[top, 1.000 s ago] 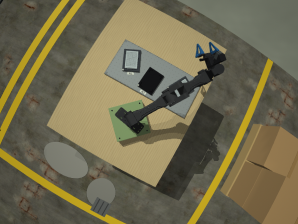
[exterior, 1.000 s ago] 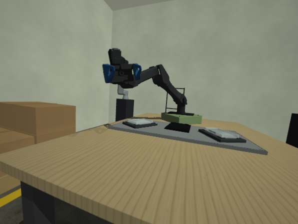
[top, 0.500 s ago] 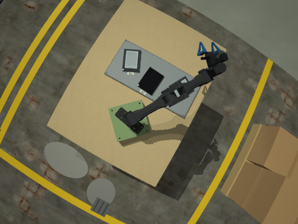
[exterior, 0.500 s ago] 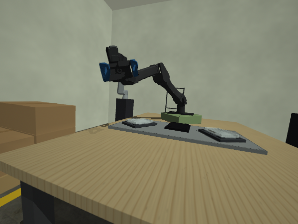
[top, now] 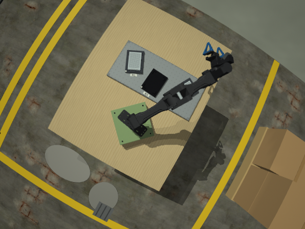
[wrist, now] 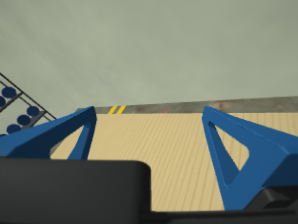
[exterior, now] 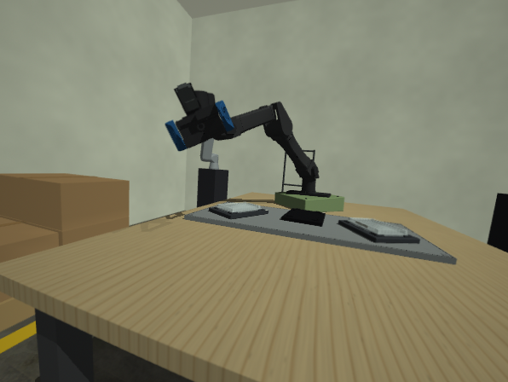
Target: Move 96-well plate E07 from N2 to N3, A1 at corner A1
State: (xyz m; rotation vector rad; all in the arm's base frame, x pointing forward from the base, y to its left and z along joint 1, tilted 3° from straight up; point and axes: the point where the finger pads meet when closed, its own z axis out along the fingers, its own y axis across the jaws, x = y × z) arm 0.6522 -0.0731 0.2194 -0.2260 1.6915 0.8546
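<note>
Now: the black nest N2 26 cm behind my hand, 5 cm to the right of it and 23 cm below it. Round my hand: black nest N3: 36 cm behind, 15 cm to the left, 23 cm below; N2 label: 35 cm behind, 2 cm to the right, 23 cm below; N1 label: 41 cm behind, 29 cm to the left, 23 cm below.
</note>
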